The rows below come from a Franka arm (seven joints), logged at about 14 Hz.
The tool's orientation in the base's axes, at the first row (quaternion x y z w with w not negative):
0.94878, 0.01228, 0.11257, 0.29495
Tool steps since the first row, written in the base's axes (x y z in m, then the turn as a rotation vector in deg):
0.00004, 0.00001, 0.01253, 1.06, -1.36, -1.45
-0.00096, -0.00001, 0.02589, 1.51, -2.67, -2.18
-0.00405, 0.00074, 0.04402, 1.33, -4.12, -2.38
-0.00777, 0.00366, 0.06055, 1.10, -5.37, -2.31
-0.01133, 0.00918, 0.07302, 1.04, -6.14, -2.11
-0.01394, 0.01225, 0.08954, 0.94, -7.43, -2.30
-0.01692, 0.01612, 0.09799, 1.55, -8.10, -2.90
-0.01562, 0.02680, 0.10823, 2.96, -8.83, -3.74
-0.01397, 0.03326, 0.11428, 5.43, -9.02, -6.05
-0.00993, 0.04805, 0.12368, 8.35, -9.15, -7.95
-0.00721, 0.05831, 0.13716, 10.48, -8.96, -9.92
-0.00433, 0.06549, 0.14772, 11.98, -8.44, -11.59
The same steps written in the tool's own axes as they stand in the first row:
0.00263, 0.00704, -0.01003, 0.61, 0.26, 2.15
0.00441, 0.01461, -0.02094, 0.78, 0.91, 3.57
0.00520, 0.02432, -0.03655, 0.44, 2.01, 4.49
0.00525, 0.03137, -0.05223, 0.11, 3.09, 5.08
0.00485, 0.03398, -0.06608, 0.03, 3.84, 5.34
0.00599, 0.04085, -0.08159, -0.23, 4.80, 6.19
0.00518, 0.04253, -0.09117, 0.19, 4.99, 7.18
0.00952, 0.03942, -0.10503, 1.32, 5.06, 8.57
0.01296, 0.03742, -0.11311, 3.23, 3.81, 11.07
0.02016, 0.03032, -0.12798, 5.67, 2.72, 13.31
0.02651, 0.02931, -0.14389, 7.36, 1.37, 15.25
0.03214, 0.02920, -0.15570, 8.52, -0.07, 16.63

